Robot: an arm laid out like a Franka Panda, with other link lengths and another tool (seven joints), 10 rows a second.
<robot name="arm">
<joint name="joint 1" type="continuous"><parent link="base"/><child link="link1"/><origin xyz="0 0 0.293"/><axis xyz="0 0 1"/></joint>
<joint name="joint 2" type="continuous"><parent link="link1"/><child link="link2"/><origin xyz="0 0 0" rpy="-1.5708 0 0"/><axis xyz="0 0 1"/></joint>
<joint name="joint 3" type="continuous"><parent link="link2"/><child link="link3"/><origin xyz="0 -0.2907 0" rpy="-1.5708 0 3.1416"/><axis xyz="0 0 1"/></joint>
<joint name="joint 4" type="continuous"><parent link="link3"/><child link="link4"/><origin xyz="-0.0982 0 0" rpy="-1.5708 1.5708 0"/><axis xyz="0 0 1"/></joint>
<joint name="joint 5" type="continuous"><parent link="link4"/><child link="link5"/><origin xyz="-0.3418 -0.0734 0" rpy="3.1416 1.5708 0"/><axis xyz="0 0 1"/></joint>
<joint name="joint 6" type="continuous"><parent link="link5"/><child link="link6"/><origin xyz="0 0 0" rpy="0 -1.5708 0"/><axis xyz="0 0 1"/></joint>
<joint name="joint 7" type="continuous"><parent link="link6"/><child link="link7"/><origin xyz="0 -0.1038 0" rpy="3.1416 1.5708 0"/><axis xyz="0 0 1"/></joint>
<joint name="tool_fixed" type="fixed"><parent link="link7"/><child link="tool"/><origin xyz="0.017 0.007 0.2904" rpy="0 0.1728 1.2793"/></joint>
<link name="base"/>
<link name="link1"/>
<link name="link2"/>
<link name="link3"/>
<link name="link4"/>
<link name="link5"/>
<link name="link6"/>
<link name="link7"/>
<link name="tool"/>
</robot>
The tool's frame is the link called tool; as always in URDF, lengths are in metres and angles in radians. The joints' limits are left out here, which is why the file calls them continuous.
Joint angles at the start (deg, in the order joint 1, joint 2, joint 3, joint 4, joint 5, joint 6, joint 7):
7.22, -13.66, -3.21, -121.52, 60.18, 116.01, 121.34
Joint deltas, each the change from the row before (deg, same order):
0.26, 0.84, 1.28, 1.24, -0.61, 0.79, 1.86
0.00, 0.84, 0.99, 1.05, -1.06, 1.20, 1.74
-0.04, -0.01, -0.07, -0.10, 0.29, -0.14, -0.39
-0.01, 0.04, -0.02, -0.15, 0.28, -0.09, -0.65
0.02, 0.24, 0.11, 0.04, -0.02, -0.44, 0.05
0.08, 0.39, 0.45, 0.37, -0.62, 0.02, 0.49
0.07, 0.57, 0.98, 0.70, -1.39, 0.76, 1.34
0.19, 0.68, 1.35, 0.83, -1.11, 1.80, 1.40
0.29, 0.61, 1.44, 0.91, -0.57, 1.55, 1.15
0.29, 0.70, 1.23, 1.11, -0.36, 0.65, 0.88
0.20, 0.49, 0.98, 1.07, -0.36, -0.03, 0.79
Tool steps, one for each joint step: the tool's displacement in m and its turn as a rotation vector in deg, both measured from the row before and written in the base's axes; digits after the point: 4 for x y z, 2 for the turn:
0.0026, 0.0114, 0.0010, -0.64, 0.59, -0.01
0.0054, 0.0042, -0.0013, -1.07, 0.39, -0.70
-0.0003, -0.0001, -0.0001, 0.22, -0.11, 0.14
-0.0004, 0.0005, -0.0010, 0.12, -0.25, 0.33
-0.0020, 0.0026, -0.0026, 0.03, 0.47, 0.47
-0.0006, 0.0039, -0.0025, -0.59, 0.31, 0.41
0.0014, 0.0053, -0.0029, -1.36, 0.29, 0.05
0.0047, 0.0080, -0.0008, -1.26, -0.32, -0.42
0.0030, 0.0122, 0.0022, -0.67, -0.49, -0.04
0.0006, 0.0135, 0.0028, -0.29, -0.23, 0.56
-0.0016, 0.0120, 0.0038, -0.14, -0.04, 0.81

